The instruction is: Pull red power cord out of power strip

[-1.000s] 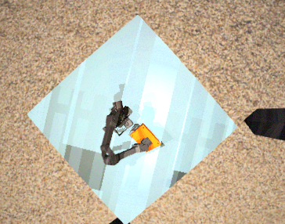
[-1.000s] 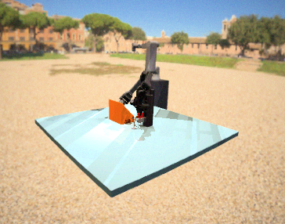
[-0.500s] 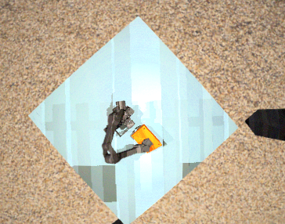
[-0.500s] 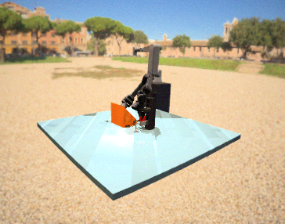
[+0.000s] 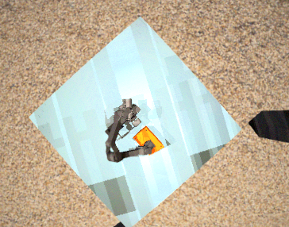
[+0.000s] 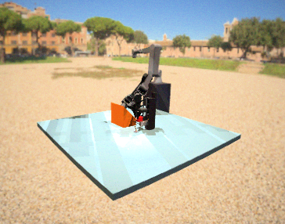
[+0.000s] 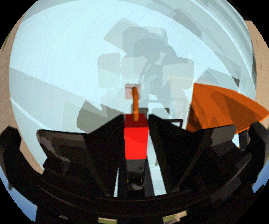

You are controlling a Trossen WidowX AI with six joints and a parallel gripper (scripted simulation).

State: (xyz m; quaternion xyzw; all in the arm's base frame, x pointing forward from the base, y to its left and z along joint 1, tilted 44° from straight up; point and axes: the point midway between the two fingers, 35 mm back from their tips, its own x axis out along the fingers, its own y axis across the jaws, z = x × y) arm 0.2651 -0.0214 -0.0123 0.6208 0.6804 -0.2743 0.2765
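The red plug is 5 cm to the left of my gripper tip.
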